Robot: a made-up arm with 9 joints. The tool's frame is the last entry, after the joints. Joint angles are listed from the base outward. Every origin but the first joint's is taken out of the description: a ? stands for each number. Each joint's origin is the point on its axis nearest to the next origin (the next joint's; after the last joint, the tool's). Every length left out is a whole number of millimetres.
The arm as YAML. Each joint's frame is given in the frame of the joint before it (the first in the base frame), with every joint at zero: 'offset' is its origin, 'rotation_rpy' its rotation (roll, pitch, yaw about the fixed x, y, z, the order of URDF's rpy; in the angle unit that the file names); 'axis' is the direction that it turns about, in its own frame. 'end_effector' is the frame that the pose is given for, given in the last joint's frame.
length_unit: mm
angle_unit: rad
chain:
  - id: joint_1
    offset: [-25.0, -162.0, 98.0]
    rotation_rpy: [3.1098, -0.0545, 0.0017]
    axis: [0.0, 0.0, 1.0]
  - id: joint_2
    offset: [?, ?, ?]
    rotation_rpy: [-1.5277, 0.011, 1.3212]
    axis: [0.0, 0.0, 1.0]
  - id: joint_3
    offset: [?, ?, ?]
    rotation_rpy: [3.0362, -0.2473, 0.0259]
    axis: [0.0, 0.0, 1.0]
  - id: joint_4
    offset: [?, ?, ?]
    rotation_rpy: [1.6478, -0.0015, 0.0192]
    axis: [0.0, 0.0, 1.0]
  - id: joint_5
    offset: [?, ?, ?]
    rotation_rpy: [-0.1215, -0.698, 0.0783]
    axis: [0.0, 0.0, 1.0]
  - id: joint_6
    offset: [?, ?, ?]
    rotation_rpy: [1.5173, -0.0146, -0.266]
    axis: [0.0, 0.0, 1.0]
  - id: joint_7
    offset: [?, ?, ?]
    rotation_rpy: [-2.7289, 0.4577, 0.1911]
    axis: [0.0, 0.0, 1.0]
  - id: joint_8
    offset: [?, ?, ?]
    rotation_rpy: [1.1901, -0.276, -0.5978]
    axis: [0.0, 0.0, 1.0]
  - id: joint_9
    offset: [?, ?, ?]
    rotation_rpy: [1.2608, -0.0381, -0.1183]
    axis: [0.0, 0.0, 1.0]
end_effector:
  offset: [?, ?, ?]
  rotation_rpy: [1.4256, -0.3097, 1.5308]
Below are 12 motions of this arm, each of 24 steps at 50 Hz.
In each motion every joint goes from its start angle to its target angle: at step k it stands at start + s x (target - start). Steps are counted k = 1, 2, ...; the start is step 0. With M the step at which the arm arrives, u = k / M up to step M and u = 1 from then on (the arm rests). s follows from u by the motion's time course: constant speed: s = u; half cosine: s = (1 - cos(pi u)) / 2; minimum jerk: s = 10 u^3 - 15 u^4 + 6 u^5.
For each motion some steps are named. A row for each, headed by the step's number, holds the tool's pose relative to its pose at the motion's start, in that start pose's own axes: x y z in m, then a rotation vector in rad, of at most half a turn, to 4 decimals.
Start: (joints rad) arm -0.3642 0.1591 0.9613 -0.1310 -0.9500 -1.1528 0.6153 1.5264 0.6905
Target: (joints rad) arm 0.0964 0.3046 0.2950 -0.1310 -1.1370 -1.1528 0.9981 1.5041 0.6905
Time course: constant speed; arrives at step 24
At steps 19, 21, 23, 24:
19: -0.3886 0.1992 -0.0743 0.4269 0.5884 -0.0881
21: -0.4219 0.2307 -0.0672 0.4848 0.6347 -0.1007
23: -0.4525 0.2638 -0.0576 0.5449 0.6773 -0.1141
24: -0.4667 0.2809 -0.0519 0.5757 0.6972 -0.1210

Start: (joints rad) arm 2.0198 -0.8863 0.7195 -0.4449 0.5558 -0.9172 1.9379 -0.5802 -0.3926
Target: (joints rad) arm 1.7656 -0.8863 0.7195 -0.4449 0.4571 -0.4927 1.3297 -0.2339 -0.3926
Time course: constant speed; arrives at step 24
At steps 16, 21, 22, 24:
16: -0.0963 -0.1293 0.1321 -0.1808 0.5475 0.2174
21: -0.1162 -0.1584 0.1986 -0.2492 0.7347 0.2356
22: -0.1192 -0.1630 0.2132 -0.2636 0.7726 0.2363
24: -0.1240 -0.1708 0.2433 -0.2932 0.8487 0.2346

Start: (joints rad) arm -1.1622 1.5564 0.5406 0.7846 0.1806 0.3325 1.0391 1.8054 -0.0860
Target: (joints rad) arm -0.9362 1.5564 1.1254 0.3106 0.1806 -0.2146 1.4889 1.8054 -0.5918
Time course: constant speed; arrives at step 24
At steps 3, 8, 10, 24:
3: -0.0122 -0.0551 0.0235 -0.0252 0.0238 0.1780
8: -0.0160 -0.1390 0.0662 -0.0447 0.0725 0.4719
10: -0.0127 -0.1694 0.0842 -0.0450 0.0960 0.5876
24: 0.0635 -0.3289 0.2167 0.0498 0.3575 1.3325

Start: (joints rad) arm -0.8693 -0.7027 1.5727 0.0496 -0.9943 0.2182 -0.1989 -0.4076 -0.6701
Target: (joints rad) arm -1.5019 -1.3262 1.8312 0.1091 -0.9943 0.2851 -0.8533 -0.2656 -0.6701
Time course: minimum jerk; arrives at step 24
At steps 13, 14, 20, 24:
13: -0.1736 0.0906 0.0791 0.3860 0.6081 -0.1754
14: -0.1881 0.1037 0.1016 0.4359 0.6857 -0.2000
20: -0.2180 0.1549 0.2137 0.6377 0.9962 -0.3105
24: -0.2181 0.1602 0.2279 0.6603 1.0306 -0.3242

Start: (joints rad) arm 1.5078 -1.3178 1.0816 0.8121 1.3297 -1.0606 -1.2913 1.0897 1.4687
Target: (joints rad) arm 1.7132 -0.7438 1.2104 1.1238 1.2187 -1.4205 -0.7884 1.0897 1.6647
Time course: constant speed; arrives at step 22
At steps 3, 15, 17, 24:
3: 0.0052 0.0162 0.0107 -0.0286 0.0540 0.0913
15: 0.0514 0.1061 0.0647 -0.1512 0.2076 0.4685
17: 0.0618 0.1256 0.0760 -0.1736 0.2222 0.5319
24: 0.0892 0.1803 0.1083 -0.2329 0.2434 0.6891

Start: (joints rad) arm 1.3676 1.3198 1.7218 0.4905 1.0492 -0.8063 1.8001 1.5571 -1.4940
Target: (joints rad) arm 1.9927 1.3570 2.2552 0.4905 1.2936 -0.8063 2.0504 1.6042 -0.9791
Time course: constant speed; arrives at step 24
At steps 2, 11, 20, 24:
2: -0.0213 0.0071 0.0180 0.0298 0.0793 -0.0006
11: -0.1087 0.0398 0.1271 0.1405 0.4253 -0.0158
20: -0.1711 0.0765 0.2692 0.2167 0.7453 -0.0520
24: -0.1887 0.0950 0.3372 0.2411 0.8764 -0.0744

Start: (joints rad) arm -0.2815 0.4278 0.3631 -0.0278 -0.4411 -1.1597 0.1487 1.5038 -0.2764
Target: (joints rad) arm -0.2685 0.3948 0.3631 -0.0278 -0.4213 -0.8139 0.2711 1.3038 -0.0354
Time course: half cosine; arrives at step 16
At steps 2, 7, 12, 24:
2: -0.0007 0.0015 -0.0001 -0.0022 0.0058 -0.0057
7: -0.0076 0.0164 -0.0005 -0.0208 0.0617 -0.0623
12: -0.0166 0.0360 0.0012 -0.0367 0.1328 -0.1384
24: -0.0196 0.0428 0.0022 -0.0400 0.1563 -0.1645

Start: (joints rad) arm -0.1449 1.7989 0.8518 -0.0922 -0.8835 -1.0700 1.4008 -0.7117 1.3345
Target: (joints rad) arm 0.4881 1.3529 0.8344 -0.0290 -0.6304 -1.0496 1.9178 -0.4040 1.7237
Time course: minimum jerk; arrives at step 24
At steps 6, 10, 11, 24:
6: 0.0006 0.0176 -0.0230 0.0744 0.0162 -0.0194
10: 0.0105 0.0468 -0.0577 0.2224 0.0321 -0.0633
11: 0.0157 0.0513 -0.0637 0.2600 0.0316 -0.0762
24: 0.0616 0.0012 -0.0524 0.3993 -0.0165 -0.1537

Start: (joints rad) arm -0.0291 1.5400 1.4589 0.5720 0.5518 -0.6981 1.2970 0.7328 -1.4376
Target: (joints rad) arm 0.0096 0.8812 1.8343 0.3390 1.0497 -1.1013 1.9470 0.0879 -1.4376
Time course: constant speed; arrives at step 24
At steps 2, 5, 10, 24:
2: 0.0061 0.0279 -0.0230 0.1261 -0.0541 -0.0088
5: 0.0174 0.0781 -0.0488 0.3065 -0.1382 -0.0397
10: 0.0429 0.1746 -0.0634 0.5786 -0.2803 -0.1400
24: 0.1557 0.3918 0.0622 1.0655 -0.5802 -0.7371

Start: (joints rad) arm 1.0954 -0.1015 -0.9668 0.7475 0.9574 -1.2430 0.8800 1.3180 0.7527
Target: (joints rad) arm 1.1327 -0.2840 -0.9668 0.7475 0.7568 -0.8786 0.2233 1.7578 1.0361
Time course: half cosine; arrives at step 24
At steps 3, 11, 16, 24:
3: -0.0094 0.0198 -0.0145 0.0360 0.0131 -0.0207
11: -0.0715 0.2466 -0.1198 0.4093 0.1156 -0.2292
16: -0.0658 0.4248 -0.1496 0.6936 0.1457 -0.3891
24: -0.0269 0.5429 -0.1491 0.9032 0.1326 -0.5138

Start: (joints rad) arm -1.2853 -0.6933 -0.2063 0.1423 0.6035 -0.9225 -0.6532 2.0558 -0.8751
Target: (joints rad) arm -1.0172 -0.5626 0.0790 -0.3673 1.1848 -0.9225 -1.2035 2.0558 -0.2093
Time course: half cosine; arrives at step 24
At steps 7, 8, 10, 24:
7: 0.0028 -0.0177 -0.0559 0.0073 0.0388 0.0193
8: 0.0040 -0.0229 -0.0707 0.0098 0.0508 0.0251
10: 0.0073 -0.0350 -0.1022 0.0160 0.0795 0.0388
24: 0.0318 -0.1151 -0.2323 0.0422 0.2724 0.1295

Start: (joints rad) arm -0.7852 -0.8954 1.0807 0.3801 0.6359 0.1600 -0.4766 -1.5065 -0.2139
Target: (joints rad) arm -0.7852 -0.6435 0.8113 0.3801 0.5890 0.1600 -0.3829 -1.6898 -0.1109
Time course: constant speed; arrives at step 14
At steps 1, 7, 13, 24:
1: 0.0100 -0.0048 -0.0167 0.0202 0.0024 0.0175
7: 0.0755 -0.0212 -0.1199 0.1380 0.0174 0.1262
13: 0.1484 -0.0155 -0.2251 0.2494 0.0327 0.2420
24: 0.1611 -0.0123 -0.2426 0.2673 0.0352 0.2620

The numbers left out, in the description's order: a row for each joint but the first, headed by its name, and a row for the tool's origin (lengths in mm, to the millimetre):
joint_2: 61.0 43.0 0.0
joint_3: -84.0 102.0 0.0
joint_4: 41.0 -283.0 0.0
joint_5: -4.0 -57.0 0.0
joint_6: -54.0 -211.0 0.0
joint_7: 192.0 -67.0 0.0
joint_8: 179.0 153.0 0.0
joint_9: -245.0 363.0 0.0
tool: -198.0 134.0 0.0

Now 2 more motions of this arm.
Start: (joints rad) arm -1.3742 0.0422 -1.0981 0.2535 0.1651 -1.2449 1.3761 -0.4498 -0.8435
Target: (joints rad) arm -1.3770 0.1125 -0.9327 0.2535 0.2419 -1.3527 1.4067 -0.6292 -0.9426
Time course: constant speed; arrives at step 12
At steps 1, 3, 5, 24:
1: 0.0077 -0.0037 -0.0005 -0.0102 -0.0271 -0.0012
3: 0.0228 -0.0110 -0.0006 -0.0312 -0.0811 -0.0040
5: 0.0374 -0.0183 0.0005 -0.0526 -0.1347 -0.0077
24: 0.0833 -0.0441 0.0130 -0.1325 -0.3185 -0.0259

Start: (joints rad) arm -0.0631 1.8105 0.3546 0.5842 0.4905 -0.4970 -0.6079 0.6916 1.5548
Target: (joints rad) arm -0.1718 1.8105 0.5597 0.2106 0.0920 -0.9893 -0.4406 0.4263 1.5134
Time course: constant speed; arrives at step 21
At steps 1, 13, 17, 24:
1: 0.0195 -0.0179 0.0252 -0.0156 -0.0523 -0.0309
13: 0.0644 -0.2410 0.3541 -0.2089 -0.6504 -0.4595
17: 0.0066 -0.3010 0.4507 -0.2737 -0.8367 -0.6227
24: -0.0790 -0.3452 0.5284 -0.3372 -1.0156 -0.7946

